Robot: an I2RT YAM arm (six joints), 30 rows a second.
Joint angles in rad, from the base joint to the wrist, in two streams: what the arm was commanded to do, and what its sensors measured. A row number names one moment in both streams.
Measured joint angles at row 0:
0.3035 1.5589 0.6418 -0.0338 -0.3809 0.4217
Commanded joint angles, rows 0 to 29:
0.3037 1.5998 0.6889 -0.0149 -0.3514 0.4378
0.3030 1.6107 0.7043 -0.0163 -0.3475 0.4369
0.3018 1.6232 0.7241 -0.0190 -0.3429 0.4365
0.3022 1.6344 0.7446 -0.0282 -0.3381 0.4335
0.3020 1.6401 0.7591 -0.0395 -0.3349 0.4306
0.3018 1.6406 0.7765 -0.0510 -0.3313 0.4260
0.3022 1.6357 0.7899 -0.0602 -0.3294 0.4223
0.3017 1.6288 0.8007 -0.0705 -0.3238 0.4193
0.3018 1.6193 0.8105 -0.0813 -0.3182 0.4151
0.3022 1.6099 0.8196 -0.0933 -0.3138 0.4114
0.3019 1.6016 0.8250 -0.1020 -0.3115 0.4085
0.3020 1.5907 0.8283 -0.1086 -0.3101 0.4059
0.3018 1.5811 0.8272 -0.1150 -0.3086 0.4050
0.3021 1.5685 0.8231 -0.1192 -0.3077 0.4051
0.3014 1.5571 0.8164 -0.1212 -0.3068 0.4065
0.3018 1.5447 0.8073 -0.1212 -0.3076 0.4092
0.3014 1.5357 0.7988 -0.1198 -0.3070 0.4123
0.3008 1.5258 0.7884 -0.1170 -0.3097 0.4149
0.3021 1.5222 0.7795 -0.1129 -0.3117 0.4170
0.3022 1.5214 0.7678 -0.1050 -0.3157 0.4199
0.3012 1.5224 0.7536 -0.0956 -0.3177 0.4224
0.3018 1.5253 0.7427 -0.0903 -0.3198 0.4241
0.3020 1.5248 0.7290 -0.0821 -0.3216 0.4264
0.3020 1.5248 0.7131 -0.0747 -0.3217 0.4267
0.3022 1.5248 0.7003 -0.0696 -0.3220 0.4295
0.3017 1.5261 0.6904 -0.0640 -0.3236 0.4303
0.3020 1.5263 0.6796 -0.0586 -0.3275 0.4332
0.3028 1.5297 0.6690 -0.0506 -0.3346 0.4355
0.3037 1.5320 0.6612 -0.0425 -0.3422 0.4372
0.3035 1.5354 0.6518 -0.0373 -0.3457 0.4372
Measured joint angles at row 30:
0.3019 1.5291 0.6693 -0.0849 -0.3347 0.4202
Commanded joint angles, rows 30 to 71:
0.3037 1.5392 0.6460 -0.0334 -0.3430 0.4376
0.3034 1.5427 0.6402 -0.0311 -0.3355 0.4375
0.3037 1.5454 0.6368 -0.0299 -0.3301 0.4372
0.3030 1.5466 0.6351 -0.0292 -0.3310 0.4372
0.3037 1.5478 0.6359 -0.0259 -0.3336 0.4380
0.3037 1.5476 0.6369 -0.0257 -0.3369 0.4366
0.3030 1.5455 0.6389 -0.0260 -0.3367 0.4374
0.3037 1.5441 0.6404 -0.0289 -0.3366 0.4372
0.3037 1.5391 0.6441 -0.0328 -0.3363 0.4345
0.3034 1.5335 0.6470 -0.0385 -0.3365 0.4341
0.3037 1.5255 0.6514 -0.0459 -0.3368 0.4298
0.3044 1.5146 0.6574 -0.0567 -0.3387 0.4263
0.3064 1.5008 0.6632 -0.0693 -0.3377 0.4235
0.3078 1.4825 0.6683 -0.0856 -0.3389 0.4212
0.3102 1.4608 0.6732 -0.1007 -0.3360 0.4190
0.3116 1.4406 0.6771 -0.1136 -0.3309 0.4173
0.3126 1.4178 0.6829 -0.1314 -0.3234 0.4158
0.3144 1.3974 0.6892 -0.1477 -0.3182 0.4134
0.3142 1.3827 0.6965 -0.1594 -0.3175 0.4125
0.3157 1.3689 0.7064 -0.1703 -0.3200 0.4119
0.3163 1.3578 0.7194 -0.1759 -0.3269 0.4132
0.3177 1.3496 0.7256 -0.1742 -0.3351 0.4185
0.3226 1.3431 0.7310 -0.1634 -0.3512 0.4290
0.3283 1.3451 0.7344 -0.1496 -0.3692 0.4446
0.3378 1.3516 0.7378 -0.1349 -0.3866 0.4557
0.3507 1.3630 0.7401 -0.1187 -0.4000 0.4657
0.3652 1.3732 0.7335 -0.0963 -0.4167 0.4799
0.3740 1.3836 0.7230 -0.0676 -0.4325 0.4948
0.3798 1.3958 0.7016 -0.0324 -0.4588 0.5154
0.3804 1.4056 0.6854 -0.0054 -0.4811 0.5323
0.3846 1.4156 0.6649 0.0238 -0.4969 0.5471
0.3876 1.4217 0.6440 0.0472 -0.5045 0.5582
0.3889 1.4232 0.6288 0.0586 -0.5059 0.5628
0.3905 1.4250 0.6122 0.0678 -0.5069 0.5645
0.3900 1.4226 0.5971 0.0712 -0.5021 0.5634
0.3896 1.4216 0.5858 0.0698 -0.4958 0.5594
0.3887 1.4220 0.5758 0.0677 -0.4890 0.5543
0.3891 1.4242 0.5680 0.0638 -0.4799 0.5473
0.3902 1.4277 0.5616 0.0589 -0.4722 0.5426
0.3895 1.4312 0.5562 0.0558 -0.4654 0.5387
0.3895 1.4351 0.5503 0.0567 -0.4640 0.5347
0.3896 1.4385 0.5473 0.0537 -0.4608 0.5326
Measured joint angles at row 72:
0.3878 1.4303 0.5564 0.0292 -0.4709 0.5362
